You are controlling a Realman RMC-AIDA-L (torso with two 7-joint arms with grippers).
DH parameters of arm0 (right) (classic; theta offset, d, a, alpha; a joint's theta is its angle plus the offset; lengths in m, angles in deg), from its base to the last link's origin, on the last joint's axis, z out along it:
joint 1: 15.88 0.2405 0 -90
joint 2: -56.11 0 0 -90
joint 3: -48.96 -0.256 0 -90
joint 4: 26.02 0 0 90
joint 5: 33.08 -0.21 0 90
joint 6: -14.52 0 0 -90
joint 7: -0.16 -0.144 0 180
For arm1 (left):
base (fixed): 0 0 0 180
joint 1: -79.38 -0.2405 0 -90
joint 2: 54.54 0 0 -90
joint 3: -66.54 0.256 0 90
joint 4: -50.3 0 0 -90
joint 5: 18.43 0.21 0 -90
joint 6: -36.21 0 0 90
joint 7: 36.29 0.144 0 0
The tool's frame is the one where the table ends.
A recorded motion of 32 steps. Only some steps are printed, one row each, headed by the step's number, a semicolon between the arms.
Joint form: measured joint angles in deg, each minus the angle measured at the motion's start. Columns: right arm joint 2, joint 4, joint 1, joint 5, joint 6, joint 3, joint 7; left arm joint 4, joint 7, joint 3, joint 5, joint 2, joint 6, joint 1.
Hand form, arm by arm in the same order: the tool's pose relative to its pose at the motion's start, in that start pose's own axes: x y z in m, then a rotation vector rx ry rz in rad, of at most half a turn. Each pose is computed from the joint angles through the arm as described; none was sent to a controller.
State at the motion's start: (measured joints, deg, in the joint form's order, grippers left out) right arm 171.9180 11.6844 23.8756 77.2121 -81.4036 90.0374 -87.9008; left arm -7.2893 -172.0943 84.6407 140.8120 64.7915 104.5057 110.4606
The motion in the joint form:
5: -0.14 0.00 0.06 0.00 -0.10 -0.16 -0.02; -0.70 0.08 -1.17 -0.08 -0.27 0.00 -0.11
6: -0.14 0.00 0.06 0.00 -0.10 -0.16 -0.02; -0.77 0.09 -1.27 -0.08 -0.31 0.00 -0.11
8: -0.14 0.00 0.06 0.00 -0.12 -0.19 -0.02; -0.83 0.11 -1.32 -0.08 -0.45 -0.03 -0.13
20: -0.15 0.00 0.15 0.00 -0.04 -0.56 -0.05; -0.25 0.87 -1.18 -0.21 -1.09 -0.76 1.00
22: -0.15 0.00 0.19 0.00 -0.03 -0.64 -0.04; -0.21 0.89 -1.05 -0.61 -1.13 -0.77 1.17
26: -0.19 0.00 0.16 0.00 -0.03 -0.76 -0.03; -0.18 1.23 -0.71 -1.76 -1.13 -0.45 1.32
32: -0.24 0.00 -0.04 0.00 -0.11 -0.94 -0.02; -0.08 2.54 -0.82 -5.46 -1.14 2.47 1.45
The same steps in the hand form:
5: -0.0009 -0.0005 -0.0010 0.0011 -0.0011 -0.0013; 0.0025 -0.0060 -0.0048 0.0120 0.0192 -0.0141
6: -0.0009 -0.0005 -0.0010 0.0011 -0.0011 -0.0013; 0.0029 -0.0065 -0.0053 0.0134 0.0211 -0.0150
8: -0.0009 -0.0005 -0.0011 0.0011 -0.0015 -0.0013; 0.0037 -0.0077 -0.0062 0.0165 0.0238 -0.0147
20: -0.0019 -0.0012 -0.0016 0.0056 -0.0065 -0.0013; 0.0142 -0.0044 -0.0057 0.0157 0.0416 0.0127
22: -0.0022 -0.0014 -0.0016 0.0063 -0.0076 -0.0019; 0.0161 -0.0026 -0.0055 0.0095 0.0467 0.0145
26: -0.0023 -0.0016 -0.0022 0.0083 -0.0089 -0.0017; 0.0186 0.0017 -0.0049 -0.0099 0.0546 0.0203
32: -0.0014 -0.0017 -0.0037 0.0114 -0.0110 0.0010; 0.0199 0.0136 -0.0053 -0.0906 0.0625 0.0216

